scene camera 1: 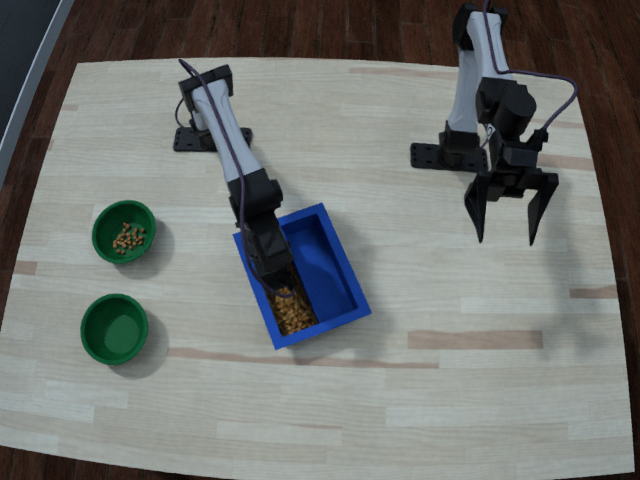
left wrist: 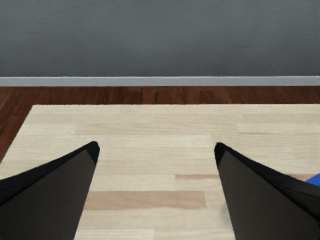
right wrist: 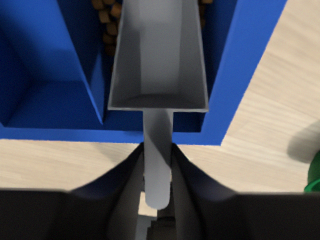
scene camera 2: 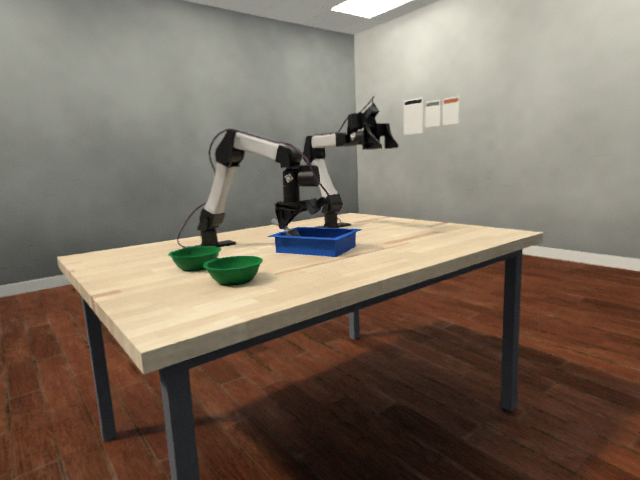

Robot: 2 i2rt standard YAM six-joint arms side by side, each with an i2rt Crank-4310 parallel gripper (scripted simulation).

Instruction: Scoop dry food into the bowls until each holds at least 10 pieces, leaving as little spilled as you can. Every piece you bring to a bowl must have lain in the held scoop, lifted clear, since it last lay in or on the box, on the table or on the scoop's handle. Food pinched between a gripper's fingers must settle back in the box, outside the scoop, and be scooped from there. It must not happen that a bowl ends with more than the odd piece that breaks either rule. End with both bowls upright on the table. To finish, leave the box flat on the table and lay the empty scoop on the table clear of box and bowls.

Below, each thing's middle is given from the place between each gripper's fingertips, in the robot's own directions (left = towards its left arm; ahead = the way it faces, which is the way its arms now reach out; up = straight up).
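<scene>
Blue box [scene camera 1: 322, 266]: from my right hand [scene camera 2: 282, 228], 70 mm ahead, 90 mm to the left, 40 mm below. Grey scoop [right wrist: 159, 69]: from the same hand, 30 mm ahead, 20 mm to the left, 30 mm below.
Counted from my left hand [scene camera 1: 506, 243]: blue box 2 cm behind, 35 cm to the right, 32 cm below; grey scoop 7 cm behind, 43 cm to the right, 30 cm below.
</scene>
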